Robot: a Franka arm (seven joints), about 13 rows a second.
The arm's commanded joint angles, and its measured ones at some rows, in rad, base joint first. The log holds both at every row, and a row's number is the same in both.
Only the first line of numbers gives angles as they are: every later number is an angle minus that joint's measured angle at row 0.
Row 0, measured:
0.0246, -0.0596, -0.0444, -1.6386, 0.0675, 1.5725, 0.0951
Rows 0 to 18, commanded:
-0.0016, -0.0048, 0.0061, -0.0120, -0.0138, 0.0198, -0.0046
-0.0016, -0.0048, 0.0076, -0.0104, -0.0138, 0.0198, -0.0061
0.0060, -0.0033, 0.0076, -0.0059, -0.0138, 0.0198, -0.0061
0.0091, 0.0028, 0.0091, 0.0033, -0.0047, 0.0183, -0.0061
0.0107, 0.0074, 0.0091, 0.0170, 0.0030, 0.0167, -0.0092
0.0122, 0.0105, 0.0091, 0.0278, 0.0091, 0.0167, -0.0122
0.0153, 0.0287, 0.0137, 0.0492, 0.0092, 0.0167, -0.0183
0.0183, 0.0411, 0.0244, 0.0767, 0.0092, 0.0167, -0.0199
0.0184, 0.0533, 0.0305, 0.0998, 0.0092, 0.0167, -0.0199
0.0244, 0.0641, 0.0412, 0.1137, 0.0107, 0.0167, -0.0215
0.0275, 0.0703, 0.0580, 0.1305, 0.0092, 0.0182, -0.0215
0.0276, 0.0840, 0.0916, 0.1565, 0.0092, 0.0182, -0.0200
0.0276, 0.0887, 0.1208, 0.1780, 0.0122, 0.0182, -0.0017
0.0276, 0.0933, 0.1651, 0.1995, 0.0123, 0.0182, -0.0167
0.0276, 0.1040, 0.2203, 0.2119, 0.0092, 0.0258, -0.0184
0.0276, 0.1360, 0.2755, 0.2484, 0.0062, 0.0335, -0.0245
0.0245, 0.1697, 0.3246, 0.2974, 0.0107, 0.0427, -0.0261
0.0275, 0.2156, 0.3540, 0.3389, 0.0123, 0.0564, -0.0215
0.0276, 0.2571, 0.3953, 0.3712, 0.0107, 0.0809, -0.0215
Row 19, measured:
0.0290, 0.1406, 0.3443, 0.2470, 0.0056, 0.0663, -0.0049
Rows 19 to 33, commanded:
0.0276, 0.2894, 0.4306, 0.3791, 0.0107, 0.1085, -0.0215
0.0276, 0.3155, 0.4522, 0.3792, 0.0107, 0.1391, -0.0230
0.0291, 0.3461, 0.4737, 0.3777, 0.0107, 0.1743, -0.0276
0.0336, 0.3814, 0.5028, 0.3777, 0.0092, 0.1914, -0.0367
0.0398, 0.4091, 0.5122, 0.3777, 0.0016, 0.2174, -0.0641
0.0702, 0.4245, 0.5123, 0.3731, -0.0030, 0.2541, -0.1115
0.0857, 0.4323, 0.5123, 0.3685, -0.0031, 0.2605, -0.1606
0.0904, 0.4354, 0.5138, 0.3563, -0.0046, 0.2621, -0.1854
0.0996, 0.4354, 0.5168, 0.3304, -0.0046, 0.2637, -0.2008
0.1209, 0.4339, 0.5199, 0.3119, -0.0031, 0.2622, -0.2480
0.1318, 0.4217, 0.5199, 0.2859, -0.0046, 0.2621, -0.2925
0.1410, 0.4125, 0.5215, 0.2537, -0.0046, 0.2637, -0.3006
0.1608, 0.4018, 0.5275, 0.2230, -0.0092, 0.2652, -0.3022
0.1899, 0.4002, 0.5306, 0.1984, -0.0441, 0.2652, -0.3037
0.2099, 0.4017, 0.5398, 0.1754, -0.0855, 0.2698, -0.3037
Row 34, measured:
0.1738, 0.4306, 0.5338, 0.2420, -0.0264, 0.2594, -0.2807
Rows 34 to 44, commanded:
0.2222, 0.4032, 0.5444, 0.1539, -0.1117, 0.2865, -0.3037
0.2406, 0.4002, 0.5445, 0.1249, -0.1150, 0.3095, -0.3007
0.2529, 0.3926, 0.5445, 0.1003, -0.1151, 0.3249, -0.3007
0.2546, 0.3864, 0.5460, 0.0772, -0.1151, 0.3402, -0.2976
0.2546, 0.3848, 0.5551, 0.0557, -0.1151, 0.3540, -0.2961
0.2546, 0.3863, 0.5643, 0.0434, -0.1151, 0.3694, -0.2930
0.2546, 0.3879, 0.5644, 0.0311, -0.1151, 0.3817, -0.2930
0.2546, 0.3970, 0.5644, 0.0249, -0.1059, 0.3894, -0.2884
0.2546, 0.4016, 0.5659, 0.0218, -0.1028, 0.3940, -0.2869
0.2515, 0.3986, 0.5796, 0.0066, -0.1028, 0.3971, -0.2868
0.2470, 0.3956, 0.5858, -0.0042, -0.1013, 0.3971, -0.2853
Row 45, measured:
0.2605, 0.4245, 0.5670, 0.0417, -0.1053, 0.3743, -0.2811
